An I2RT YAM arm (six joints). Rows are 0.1 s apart.
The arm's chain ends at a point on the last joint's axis. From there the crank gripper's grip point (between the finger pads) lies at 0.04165 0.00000 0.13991 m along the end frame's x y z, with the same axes.
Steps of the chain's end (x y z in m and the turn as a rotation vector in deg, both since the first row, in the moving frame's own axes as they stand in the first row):
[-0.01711, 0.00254, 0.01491, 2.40, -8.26, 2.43]
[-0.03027, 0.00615, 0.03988, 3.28, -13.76, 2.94]
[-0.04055, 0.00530, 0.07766, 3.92, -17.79, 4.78]
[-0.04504, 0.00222, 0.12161, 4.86, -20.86, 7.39]
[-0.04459, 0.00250, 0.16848, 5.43, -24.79, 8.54]
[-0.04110, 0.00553, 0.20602, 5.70, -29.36, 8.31]
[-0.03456, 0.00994, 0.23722, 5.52, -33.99, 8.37]
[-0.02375, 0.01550, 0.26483, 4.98, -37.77, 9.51]
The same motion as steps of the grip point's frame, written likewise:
[-0.03754, -0.00209, 0.01935, 2.40, -8.26, 2.43]
[-0.06456, -0.00080, 0.04560, 3.28, -13.76, 2.94]
[-0.08495, -0.00292, 0.08347, 3.92, -17.79, 4.78]
[-0.09697, -0.00798, 0.12696, 4.86, -20.86, 7.39]
[-0.10626, -0.00957, 0.17266, 5.43, -24.79, 8.54]
[-0.11412, -0.00808, 0.20803, 5.70, -29.36, 8.31]
[-0.11894, -0.00402, 0.23619, 5.52, -33.99, 8.37]
[-0.11721, 0.00215, 0.26074, 4.98, -37.77, 9.51]

